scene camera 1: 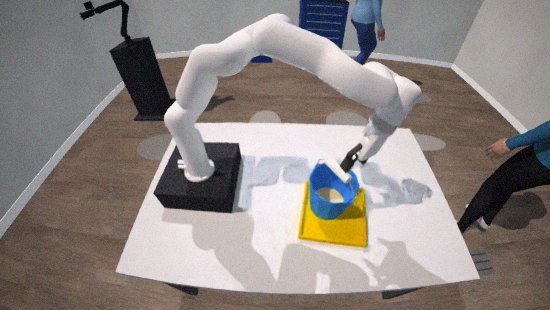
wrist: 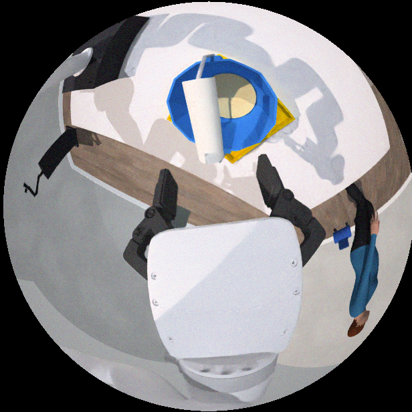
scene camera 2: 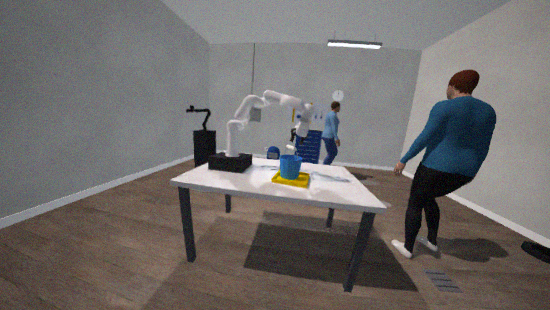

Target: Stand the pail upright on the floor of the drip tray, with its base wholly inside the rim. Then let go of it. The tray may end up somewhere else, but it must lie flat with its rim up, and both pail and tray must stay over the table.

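Seen in the pictures: gripper, between the fingertips: [scene camera 1: 352, 165] [scene camera 2: 295, 143]; arm's base, origin of its link: [scene camera 1: 199, 170] [scene camera 2: 232, 155].
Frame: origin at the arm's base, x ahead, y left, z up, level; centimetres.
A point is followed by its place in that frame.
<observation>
The blue pail [scene camera 1: 322, 208] {x 48.7, y -13.8, z -0.8 cm} [scene camera 2: 290, 168] {x 53.2, y -14.6, z -1.0 cm} [wrist: 250, 133] stands upright on the yellow drip tray [scene camera 1: 332, 236] {x 53.8, y -20.5, z -10.3 cm} [scene camera 2: 291, 183] {x 55.3, y -23.5, z -9.1 cm} [wrist: 285, 120], towards its back part. Its visible base edge lies inside the rim; the far side of the base is hidden. The tray lies flat, rim up, on the table. The pail's white handle grip [scene camera 1: 336, 170] {x 51.2, y -8.1, z 14.0 cm} [scene camera 2: 291, 147] {x 52.3, y -8.9, z 14.0 cm} [wrist: 202, 120] stays raised above the pail opening. My gripper [scene camera 1: 354, 165] {x 55.3, y -8.8, z 17.7 cm} [scene camera 2: 297, 141] {x 55.3, y -8.8, z 17.7 cm} [wrist: 214, 169] is open and empty. It is close behind the handle grip in scene camera 1, apart from it in the wrist view.
The white table [scene camera 1: 405, 225] {x 85.5, y -16.0, z -10.7 cm} [scene camera 2: 240, 192] {x 24.9, y -41.9, z -11.8 cm} carries the black arm base block [scene camera 1: 225, 155] {x 9.0, y 9.1, z -0.5 cm} [scene camera 2: 230, 162] {x 4.4, y -12.9, z -2.4 cm} [wrist: 107, 55] at the left. A person in teal [scene camera 1: 535, 145] [scene camera 2: 457, 135] [wrist: 361, 280] stands beyond the table's right edge. Another person [scene camera 1: 365, 25] [scene camera 2: 331, 130] stands farther back.
</observation>
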